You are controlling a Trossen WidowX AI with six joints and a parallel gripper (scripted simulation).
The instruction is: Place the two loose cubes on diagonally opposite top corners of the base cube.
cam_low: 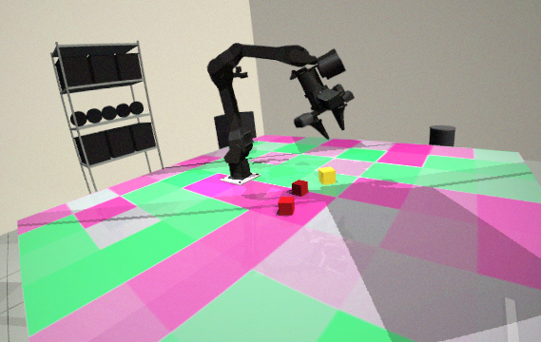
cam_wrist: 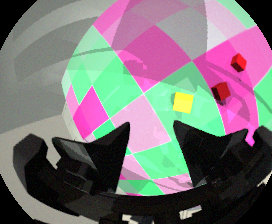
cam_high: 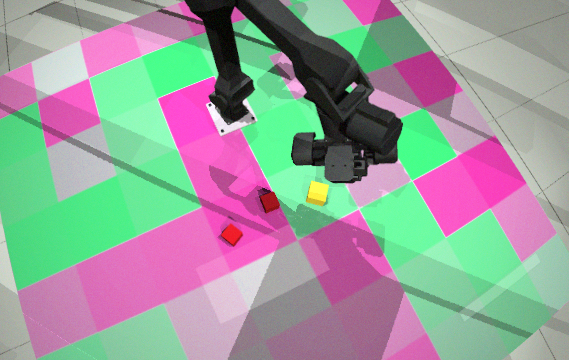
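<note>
Now: the red cube 6 cm behind my gripper tip, 25 cm to the right of it and 12 cm below it. Round my gripper tip: yellow cube (2 cm behind, 5 cm to the right, 12 cm below).
</note>
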